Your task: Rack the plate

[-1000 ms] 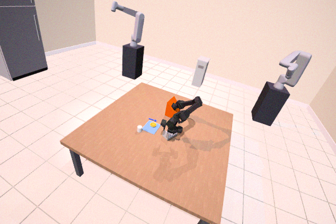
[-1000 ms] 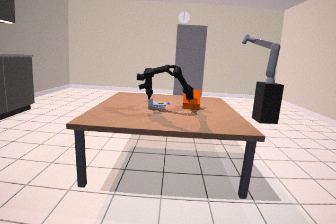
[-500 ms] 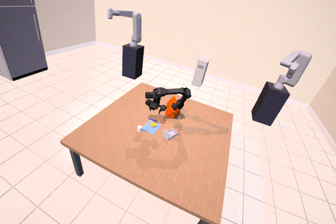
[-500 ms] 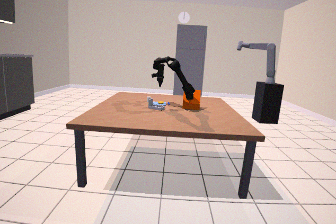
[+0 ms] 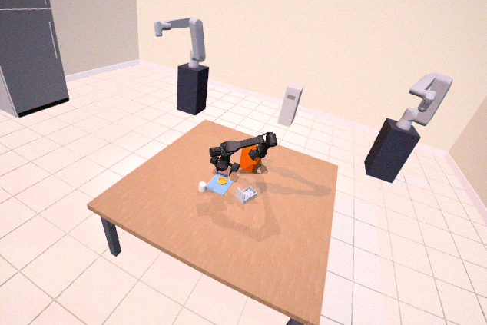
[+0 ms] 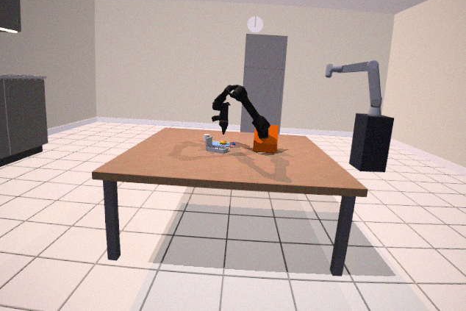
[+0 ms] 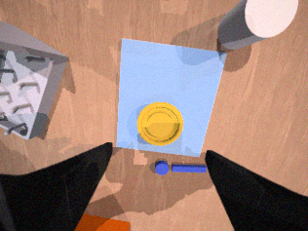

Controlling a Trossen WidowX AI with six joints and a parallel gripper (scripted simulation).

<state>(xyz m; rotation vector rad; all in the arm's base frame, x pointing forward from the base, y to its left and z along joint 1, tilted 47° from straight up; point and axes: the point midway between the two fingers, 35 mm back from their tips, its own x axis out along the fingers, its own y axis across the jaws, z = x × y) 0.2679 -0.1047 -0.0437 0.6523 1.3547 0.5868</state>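
The yellow plate is 70 mm below my gripper tip. The rest, counted from my gripper tip: white cup (120 mm ahead, 80 mm to the right, 60 mm below); dish rack (190 mm to the left, 60 mm below, 30 mm ahead); blue cloth (80 mm below, 20 mm ahead, 10 mm to the right).
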